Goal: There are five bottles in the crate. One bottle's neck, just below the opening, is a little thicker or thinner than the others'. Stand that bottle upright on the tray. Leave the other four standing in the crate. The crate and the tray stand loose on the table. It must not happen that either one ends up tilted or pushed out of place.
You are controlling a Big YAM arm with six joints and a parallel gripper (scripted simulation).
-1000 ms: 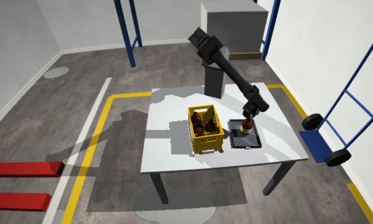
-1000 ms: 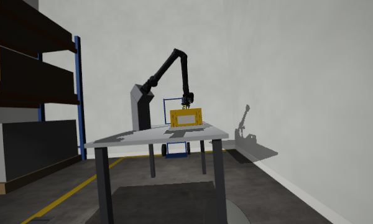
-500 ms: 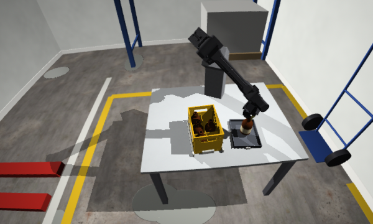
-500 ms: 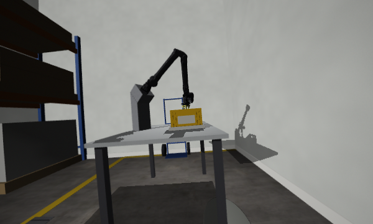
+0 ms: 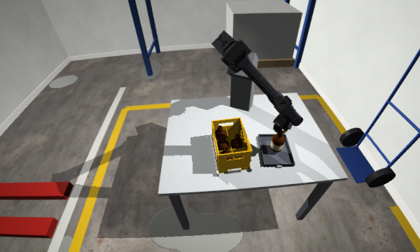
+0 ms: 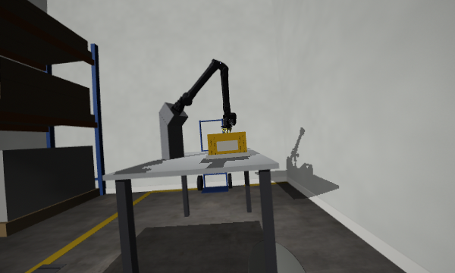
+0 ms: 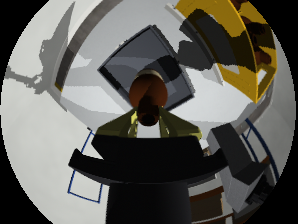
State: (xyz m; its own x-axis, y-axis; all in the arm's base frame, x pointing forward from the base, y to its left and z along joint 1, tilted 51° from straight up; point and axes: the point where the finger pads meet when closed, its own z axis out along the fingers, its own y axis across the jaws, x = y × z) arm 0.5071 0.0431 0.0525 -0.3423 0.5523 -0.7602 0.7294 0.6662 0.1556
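My hand is 60 mm above the brown bottle. The rest, counted from my hand: dark tray: 160 mm below; crate: 270 mm to the right, 130 mm behind, 80 mm below.
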